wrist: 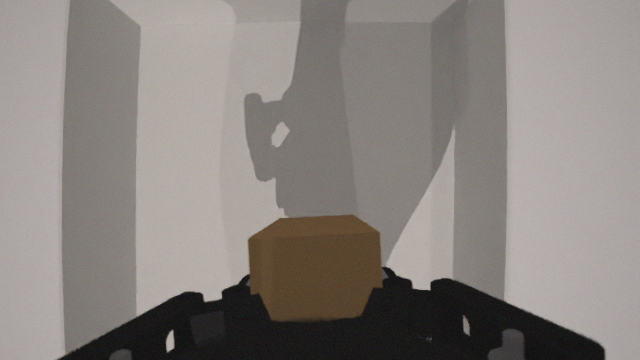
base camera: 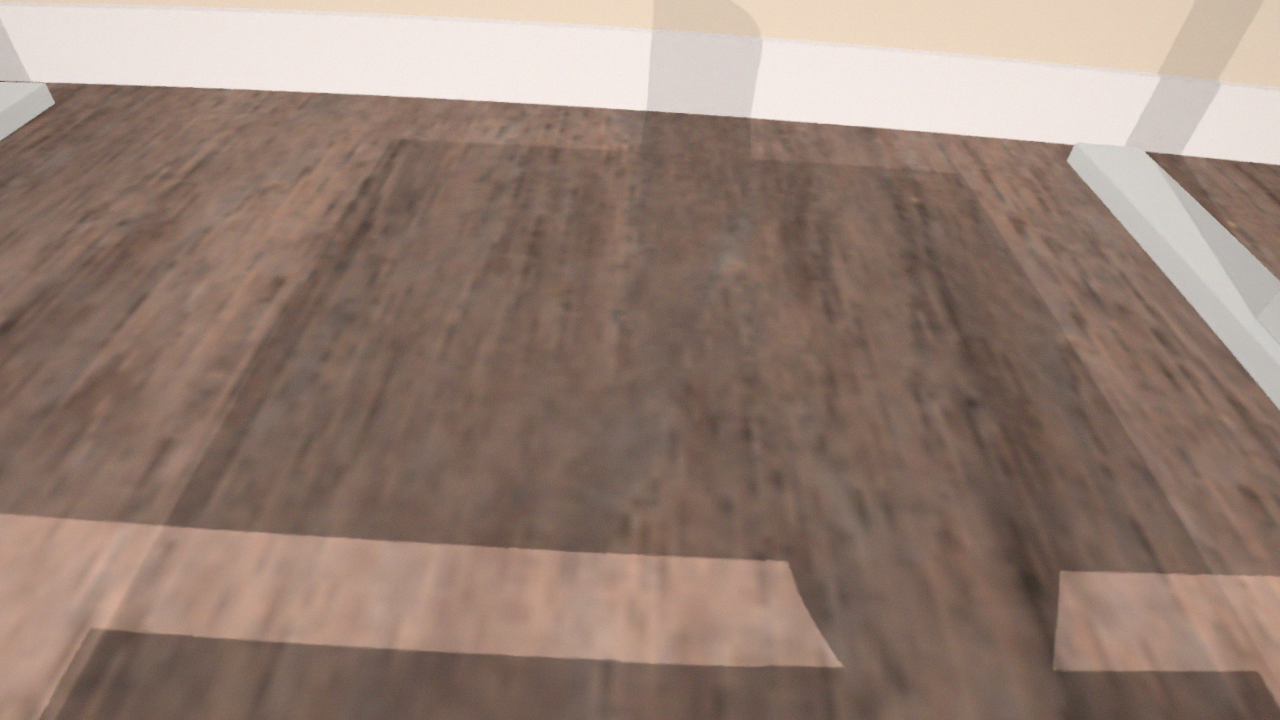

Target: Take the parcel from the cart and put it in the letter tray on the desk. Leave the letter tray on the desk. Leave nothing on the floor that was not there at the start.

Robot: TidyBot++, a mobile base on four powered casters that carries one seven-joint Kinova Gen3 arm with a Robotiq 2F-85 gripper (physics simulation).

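Frame: origin at the arm's base, x ahead, y left, z up, level; metres.
Where they show: gripper, fingertip midpoint: (wrist: 318,279).
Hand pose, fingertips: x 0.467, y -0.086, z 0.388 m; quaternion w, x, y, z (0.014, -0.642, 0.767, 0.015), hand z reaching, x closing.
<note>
Things, the pixels of their top centre, and the offset from my fingertips. Level surfaces: height alone.
- parcel, middle of its top: (wrist: 313,322) 0.002 m ahead, 0.001 m right, 0.055 m up
- white letter tray, middle of its top: (wrist: 274,276) 0.009 m ahead, 0.022 m left, 0.006 m up
- white desk top, its level: 0.064 m down
- wooden floor, its level: 0.784 m down
The parcel (wrist: 316,275), a brown box, is between the fingers of my gripper (wrist: 318,279) at the bottom middle of the wrist view. The gripper is shut on it. The white letter tray (wrist: 180,150) shows below and beyond the parcel, with its left and right walls and its far wall in view. The parcel is over the tray's inside; its height above the tray floor is hard to tell. The tray's near end is hidden behind the parcel and gripper. The cart does not show in either view.
The white desk top (wrist: 575,150) shows on both sides of the tray. Shadows of the arm and gripper fall into the tray. In the base view, pale desk feet (base camera: 1154,232) stand on the wooden floor (base camera: 572,358) at right and far left, before a white skirting board (base camera: 358,62).
</note>
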